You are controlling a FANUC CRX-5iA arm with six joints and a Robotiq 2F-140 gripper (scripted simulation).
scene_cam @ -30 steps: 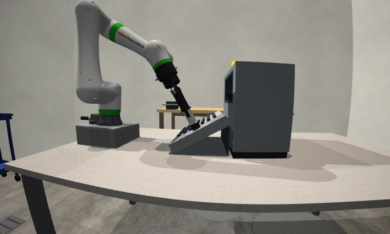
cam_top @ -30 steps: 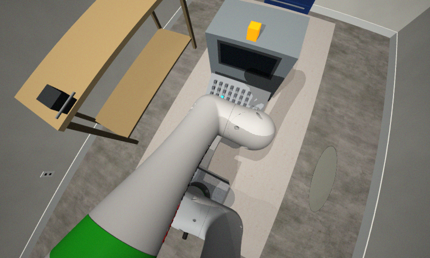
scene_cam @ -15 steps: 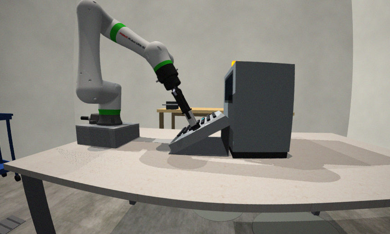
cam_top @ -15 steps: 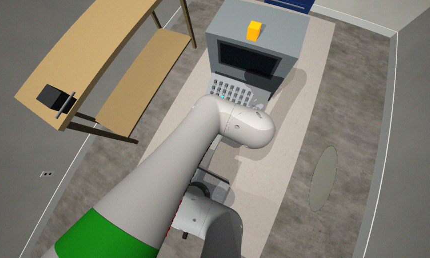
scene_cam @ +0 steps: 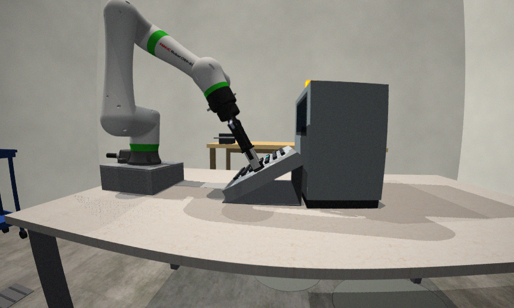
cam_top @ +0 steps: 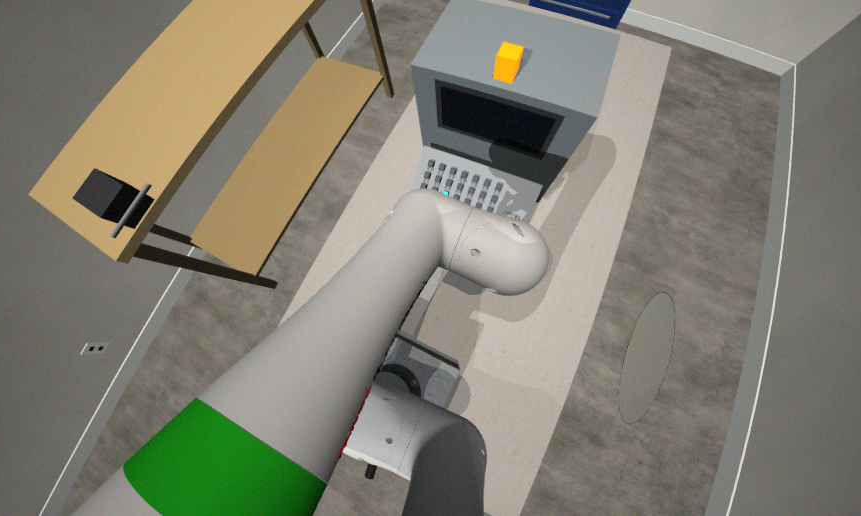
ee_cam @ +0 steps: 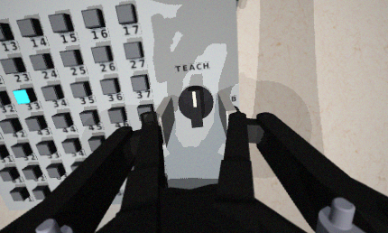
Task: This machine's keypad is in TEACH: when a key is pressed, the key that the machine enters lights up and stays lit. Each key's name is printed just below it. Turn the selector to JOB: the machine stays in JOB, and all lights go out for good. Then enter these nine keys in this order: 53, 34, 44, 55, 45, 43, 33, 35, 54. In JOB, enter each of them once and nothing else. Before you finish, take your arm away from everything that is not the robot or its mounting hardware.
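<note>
The black selector knob lies 2 cm ahead of my hand and 2 cm below it. From my hand the other things lie so: sloped keypad: 5 cm ahead, 11 cm to the left, 7 cm below.
</note>
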